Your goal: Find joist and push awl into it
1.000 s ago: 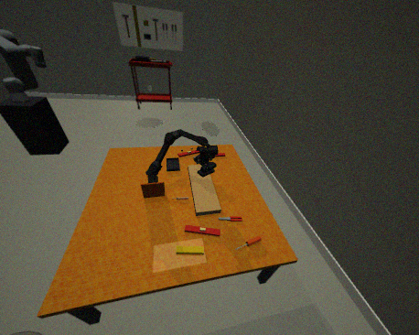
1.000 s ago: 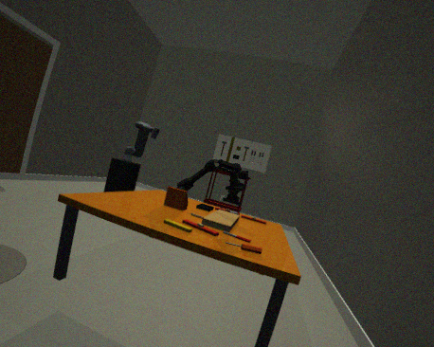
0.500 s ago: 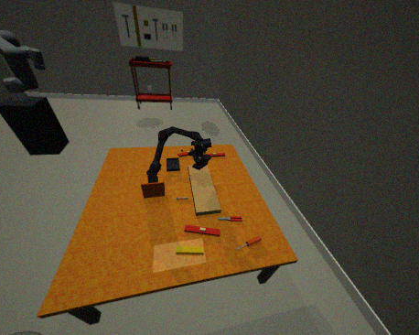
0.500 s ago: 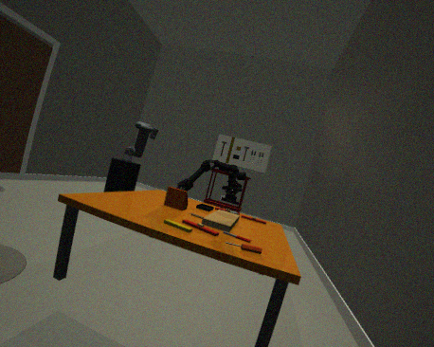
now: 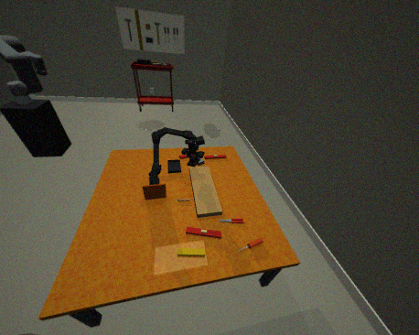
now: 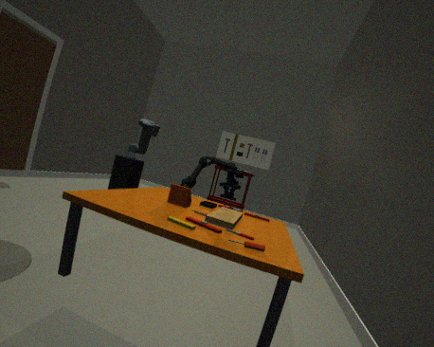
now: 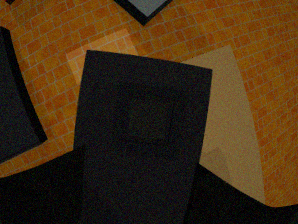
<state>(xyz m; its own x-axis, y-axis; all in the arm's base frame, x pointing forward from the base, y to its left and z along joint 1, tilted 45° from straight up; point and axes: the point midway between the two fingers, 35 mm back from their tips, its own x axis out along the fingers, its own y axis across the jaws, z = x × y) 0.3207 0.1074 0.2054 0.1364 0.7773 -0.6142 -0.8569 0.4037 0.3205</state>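
Now: the awl 32 cm to the right of my gripper tip, 14 cm below it and 14 cm behind it. Round my gripper tip: small grey block 14 cm to the left, 13 cm below, 8 cm ahead; yellow bar 72 cm to the right, 14 cm below, 10 cm behind; stud finder 2 cm above, 1 cm to the left.
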